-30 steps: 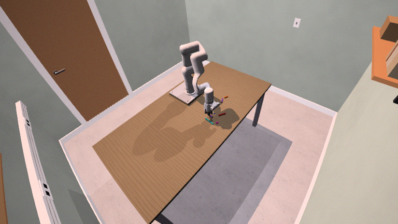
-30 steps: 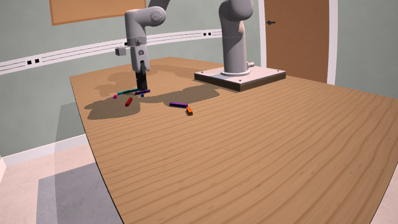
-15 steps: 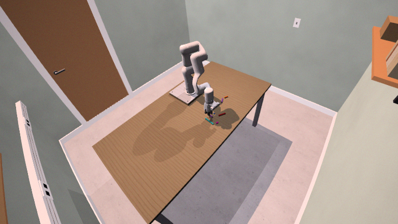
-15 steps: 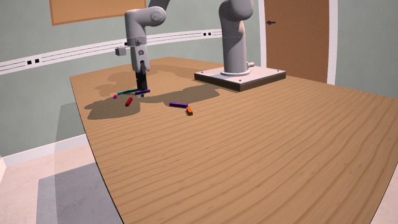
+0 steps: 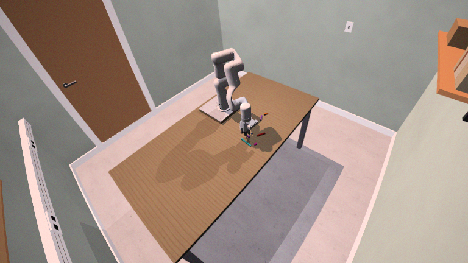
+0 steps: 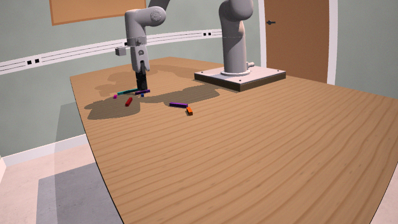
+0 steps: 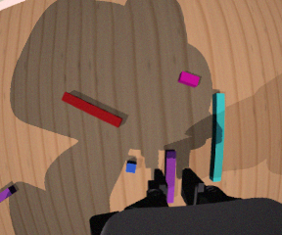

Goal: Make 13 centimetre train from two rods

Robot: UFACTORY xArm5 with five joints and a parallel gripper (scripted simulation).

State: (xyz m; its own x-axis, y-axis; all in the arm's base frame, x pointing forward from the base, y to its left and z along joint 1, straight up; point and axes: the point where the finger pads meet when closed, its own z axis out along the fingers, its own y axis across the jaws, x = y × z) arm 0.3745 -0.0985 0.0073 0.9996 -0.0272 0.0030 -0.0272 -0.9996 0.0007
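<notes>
The blue rod lies 40 mm to the left of my hand, 30 mm below it and 10 mm ahead of it. The rest, counted from my hand: turquoise rod (60 mm to the right, 40 mm ahead, 30 mm below); then magenta rod (110 mm ahead, 30 mm below, 20 mm to the right); then red rod (80 mm to the left, 80 mm ahead, 30 mm below).
</notes>
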